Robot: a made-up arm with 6 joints. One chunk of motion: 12 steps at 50 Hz.
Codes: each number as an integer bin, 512 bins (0 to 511) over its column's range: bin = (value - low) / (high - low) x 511, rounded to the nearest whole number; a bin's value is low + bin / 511 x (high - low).
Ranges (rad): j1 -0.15..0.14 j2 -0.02..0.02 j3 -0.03..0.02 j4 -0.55..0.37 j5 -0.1..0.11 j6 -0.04..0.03
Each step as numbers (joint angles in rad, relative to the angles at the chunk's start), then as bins.
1 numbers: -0.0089 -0.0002 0.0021 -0.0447 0.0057 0.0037
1 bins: 249 253 328 281 257 319
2 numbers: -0.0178 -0.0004 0.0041 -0.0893 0.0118 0.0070
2 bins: 233 250 349 256 272 343
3 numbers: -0.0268 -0.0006 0.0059 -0.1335 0.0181 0.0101
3 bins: 217 248 367 231 287 366
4 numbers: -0.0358 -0.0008 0.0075 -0.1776 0.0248 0.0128
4 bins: 201 245 383 207 304 385
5 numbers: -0.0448 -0.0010 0.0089 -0.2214 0.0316 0.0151
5 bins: 185 243 398 183 320 402
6 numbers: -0.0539 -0.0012 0.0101 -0.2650 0.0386 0.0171
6 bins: 169 240 410 158 337 417
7 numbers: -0.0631 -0.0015 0.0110 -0.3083 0.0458 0.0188
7 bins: 153 236 419 134 355 429
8 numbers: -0.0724 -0.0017 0.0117 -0.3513 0.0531 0.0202
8 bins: 137 234 426 110 373 439
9 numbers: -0.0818 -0.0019 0.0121 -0.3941 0.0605 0.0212
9 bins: 120 231 430 87 391 447
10 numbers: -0.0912 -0.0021 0.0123 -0.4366 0.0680 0.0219
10 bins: 104 229 432 63 409 452
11 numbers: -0.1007 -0.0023 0.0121 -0.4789 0.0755 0.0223
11 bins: 87 226 430 39 427 455
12 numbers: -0.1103 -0.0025 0.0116 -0.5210 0.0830 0.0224
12 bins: 70 224 425 16 445 456
